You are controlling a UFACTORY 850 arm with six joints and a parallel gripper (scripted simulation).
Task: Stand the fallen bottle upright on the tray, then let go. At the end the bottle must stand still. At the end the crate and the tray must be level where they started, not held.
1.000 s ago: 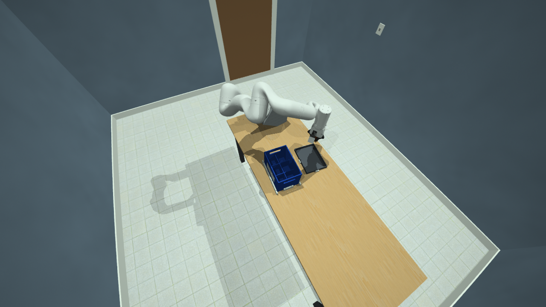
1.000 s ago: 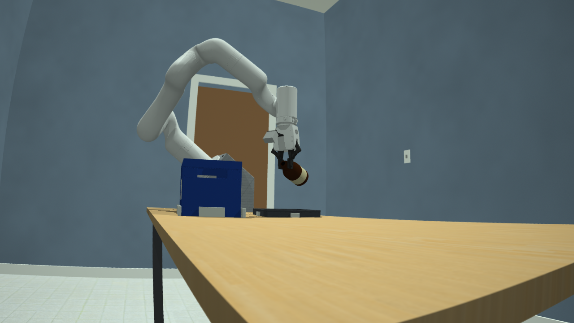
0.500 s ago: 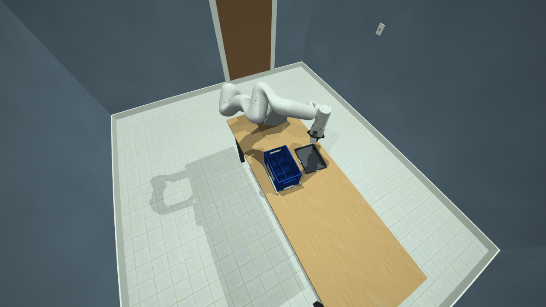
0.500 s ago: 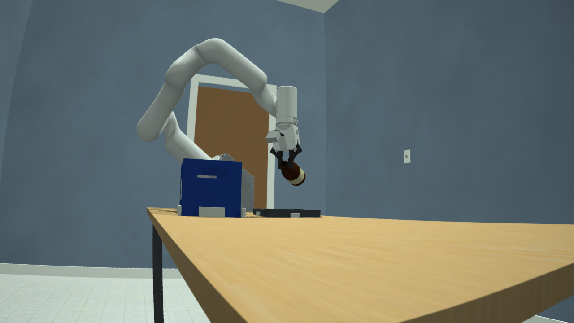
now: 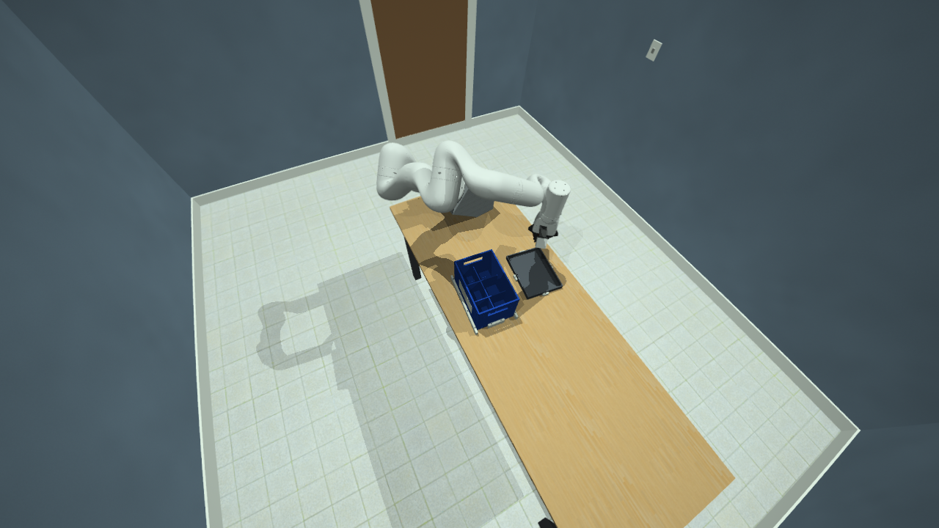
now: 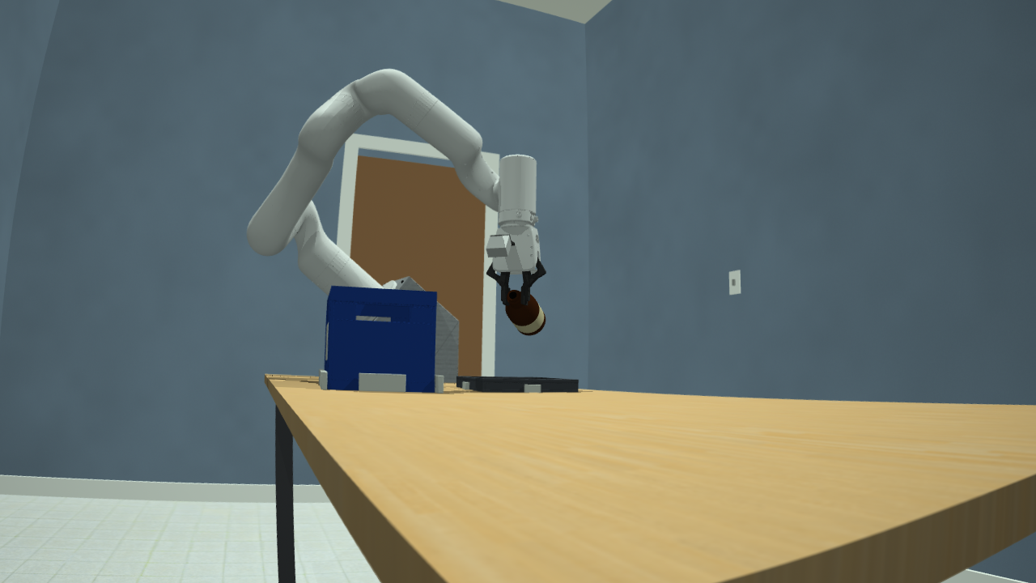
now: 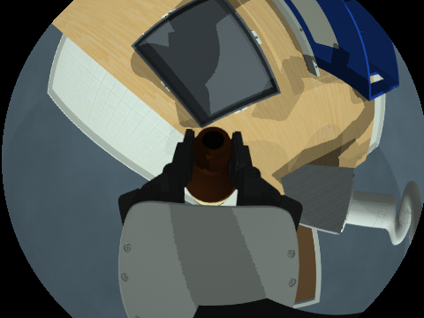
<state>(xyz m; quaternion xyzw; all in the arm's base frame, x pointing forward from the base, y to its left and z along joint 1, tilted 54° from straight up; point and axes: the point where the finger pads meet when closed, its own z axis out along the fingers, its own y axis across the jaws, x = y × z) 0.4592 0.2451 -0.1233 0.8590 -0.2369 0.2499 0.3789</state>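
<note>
Now: hand 4 cm past the bottle, 3 cm to the right of it and 2 cm above it. From my hand the other things lie so: dark tray: 6 cm ahead, 2 cm to the right, 19 cm below; blue crate: 8 cm ahead, 32 cm to the right, 12 cm below.
</note>
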